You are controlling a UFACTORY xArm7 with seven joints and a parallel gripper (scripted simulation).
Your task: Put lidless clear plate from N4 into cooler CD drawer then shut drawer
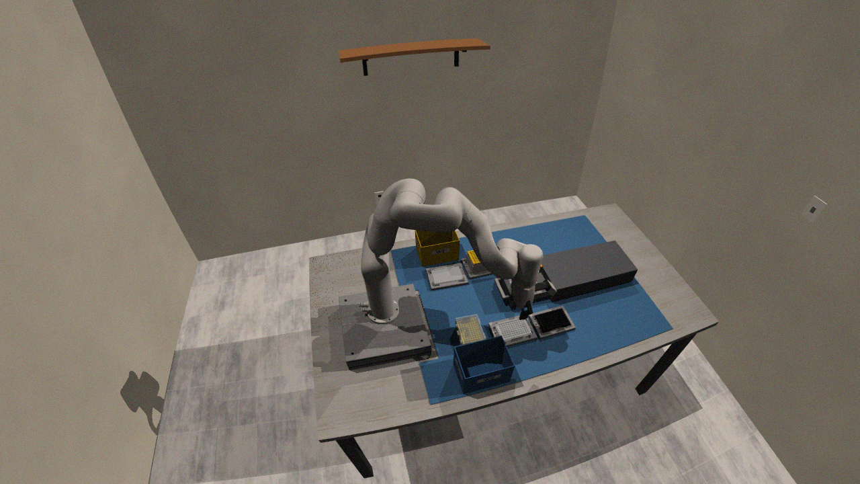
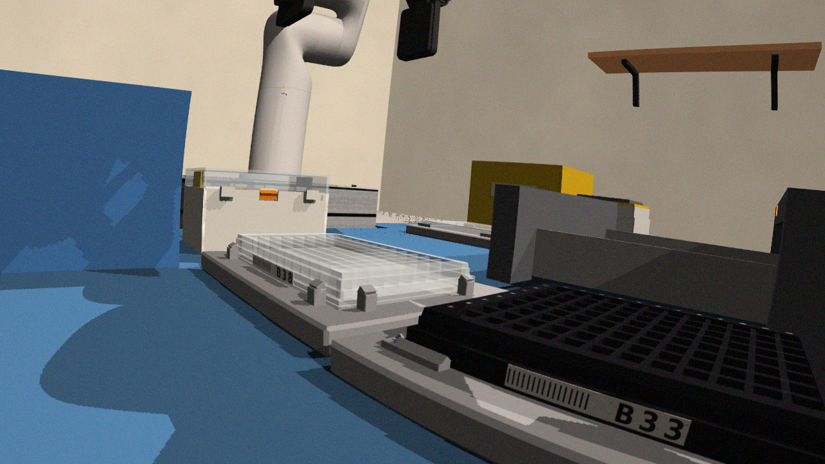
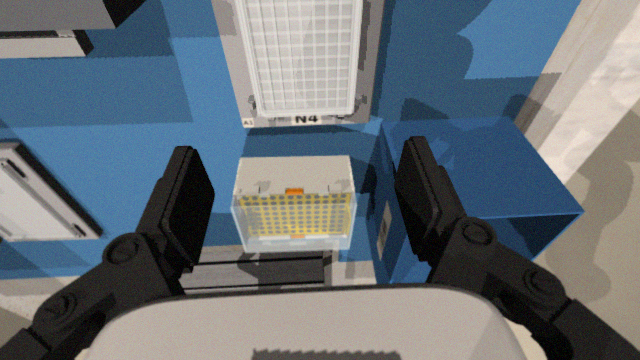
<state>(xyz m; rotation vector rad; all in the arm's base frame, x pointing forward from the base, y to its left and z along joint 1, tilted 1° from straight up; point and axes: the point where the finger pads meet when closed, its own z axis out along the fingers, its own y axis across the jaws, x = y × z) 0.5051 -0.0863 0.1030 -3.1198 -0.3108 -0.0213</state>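
Now: the clear plate 14 cm below my hand. From my hand the other things lie so: grey work nest (15 cm below); black plate b33 (17 cm ahead, 14 cm below, 3 cm to the left); tip box (17 cm behind, 12 cm below, 2 cm to the right).
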